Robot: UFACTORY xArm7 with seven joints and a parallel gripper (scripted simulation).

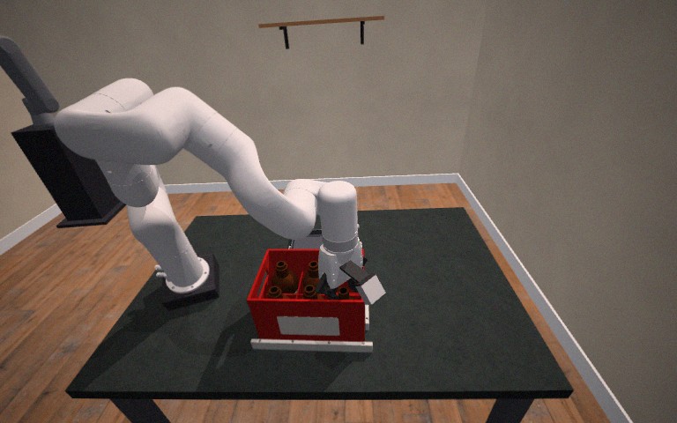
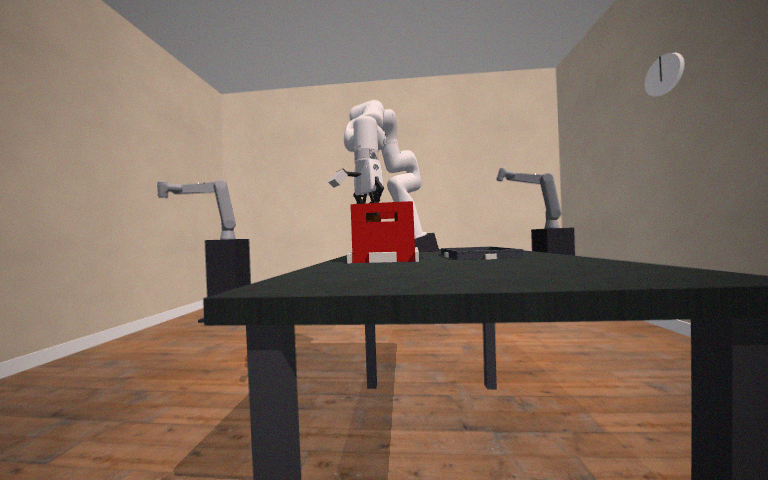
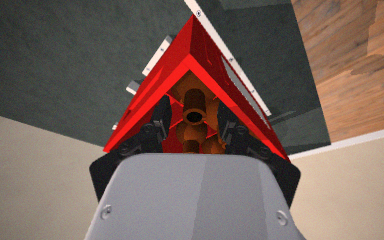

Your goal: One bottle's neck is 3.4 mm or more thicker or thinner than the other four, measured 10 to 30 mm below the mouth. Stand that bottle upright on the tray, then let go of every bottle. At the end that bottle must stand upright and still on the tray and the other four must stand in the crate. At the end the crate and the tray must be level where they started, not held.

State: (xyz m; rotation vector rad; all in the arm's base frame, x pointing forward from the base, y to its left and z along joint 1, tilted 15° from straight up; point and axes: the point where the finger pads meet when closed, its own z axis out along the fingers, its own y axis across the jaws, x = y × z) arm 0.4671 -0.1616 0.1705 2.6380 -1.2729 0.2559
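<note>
Now: hand 8 cm past the crate, 6 cm to the right of it and 8 cm above it. Round my hand: tray 5 cm behind, 35 cm to the left, 15 cm below.
</note>
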